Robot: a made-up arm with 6 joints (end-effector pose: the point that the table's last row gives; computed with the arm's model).
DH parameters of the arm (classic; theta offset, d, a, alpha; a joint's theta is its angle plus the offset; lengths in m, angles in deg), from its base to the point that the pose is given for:
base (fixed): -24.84 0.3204 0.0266 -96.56
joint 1: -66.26 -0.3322 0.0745 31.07
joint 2: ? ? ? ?
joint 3: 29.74 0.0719 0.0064 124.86
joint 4: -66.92 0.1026 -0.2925 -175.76
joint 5: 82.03 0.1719 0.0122 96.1
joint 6: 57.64 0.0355 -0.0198 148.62
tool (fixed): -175.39 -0.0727 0 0
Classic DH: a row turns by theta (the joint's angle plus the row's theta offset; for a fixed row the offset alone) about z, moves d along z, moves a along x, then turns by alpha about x.
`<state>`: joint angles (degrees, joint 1 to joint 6).
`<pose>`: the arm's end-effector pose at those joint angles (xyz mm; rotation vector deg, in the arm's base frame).
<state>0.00 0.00 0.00 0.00 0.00 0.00</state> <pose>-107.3 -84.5 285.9 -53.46 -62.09 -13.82</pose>
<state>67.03 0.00 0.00 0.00 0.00 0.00</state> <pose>-93.2 -77.0 396.0 -31.27 1.36 -4.76</pose>
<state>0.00 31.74 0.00 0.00 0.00 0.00</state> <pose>-192.2 -92.9 315.1 -52.87 -34.77 4.85</pose>
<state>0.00 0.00 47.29 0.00 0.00 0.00</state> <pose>-53.3 -105.5 280.1 -56.05 -13.27 -22.54</pose>
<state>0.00 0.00 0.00 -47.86 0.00 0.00</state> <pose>33.0 -178.1 285.9 -77.26 -36.60 -52.87</pose>
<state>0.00 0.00 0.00 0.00 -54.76 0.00</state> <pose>-58.3 -4.5 290.1 -22.54 -81.97 33.27</pose>
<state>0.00 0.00 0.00 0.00 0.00 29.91</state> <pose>-113.2 -83.3 307.1 -42.80 -88.24 -28.85</pose>
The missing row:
joint 2: 42.01 -0.0266 -0.0919 -45.57
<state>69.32 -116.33 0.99 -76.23 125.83 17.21</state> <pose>257.0 -333.1 474.2 -0.92 -111.96 97.97</pose>
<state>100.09 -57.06 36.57 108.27 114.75 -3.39</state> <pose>-354.0 -244.1 512.6 -36.79 43.36 -34.24</pose>
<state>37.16 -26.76 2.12 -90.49 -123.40 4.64</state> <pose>243.3 -359.5 201.4 -28.93 -62.50 -0.78</pose>
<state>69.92 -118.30 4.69 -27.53 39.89 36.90</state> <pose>156.5 -201.3 362.2 -77.00 -40.20 -156.78</pose>
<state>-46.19 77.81 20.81 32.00 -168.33 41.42</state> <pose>-377.3 72.4 383.4 122.71 -14.00 40.69</pose>
